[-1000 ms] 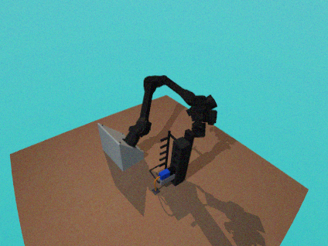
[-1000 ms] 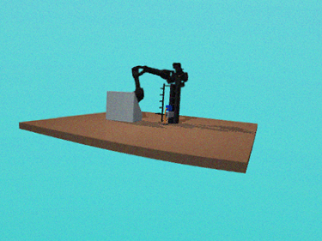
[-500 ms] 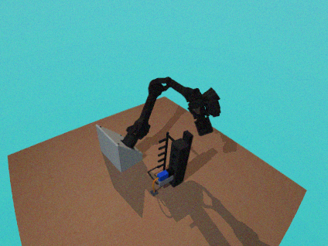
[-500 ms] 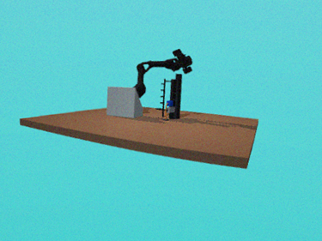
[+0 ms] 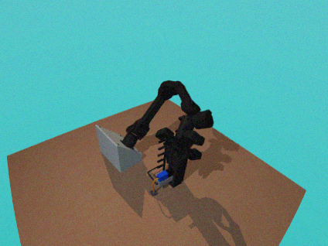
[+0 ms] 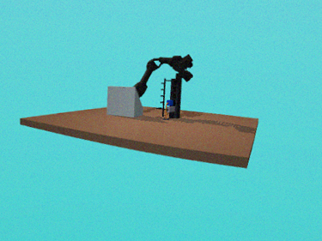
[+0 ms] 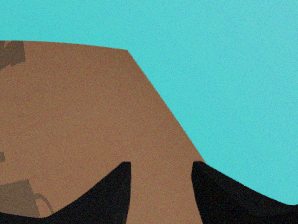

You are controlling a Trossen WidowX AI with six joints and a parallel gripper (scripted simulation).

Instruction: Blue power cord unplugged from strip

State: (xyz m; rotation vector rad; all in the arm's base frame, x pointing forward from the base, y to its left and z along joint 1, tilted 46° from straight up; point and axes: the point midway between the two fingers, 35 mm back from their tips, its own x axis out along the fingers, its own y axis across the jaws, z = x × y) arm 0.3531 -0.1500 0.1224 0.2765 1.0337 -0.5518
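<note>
My gripper tip is 9 cm past the blue plug, 7 cm to the right of it and 18 cm above it.
</note>
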